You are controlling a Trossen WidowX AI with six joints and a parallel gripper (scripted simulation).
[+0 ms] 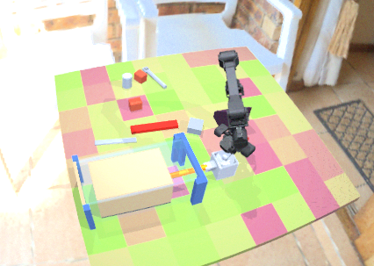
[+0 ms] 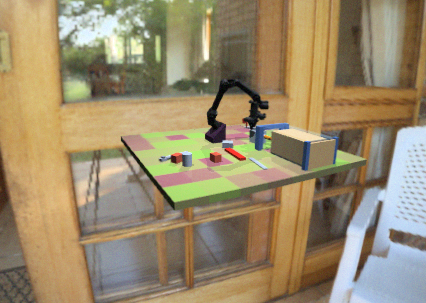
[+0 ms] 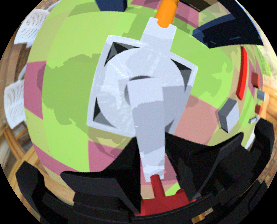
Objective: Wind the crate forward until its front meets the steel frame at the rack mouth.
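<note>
My gripper tip is now 2 cm below the winch handle, 1 cm to the left of it and 1 cm past it. Round my gripper tip: grey block: 25 cm to the right, 7 cm below, 4 cm ahead; grey winch: 6 cm below, 3 cm ahead, 1 cm to the left; red grip: 5 cm behind, 5 cm above, 2 cm to the right.
</note>
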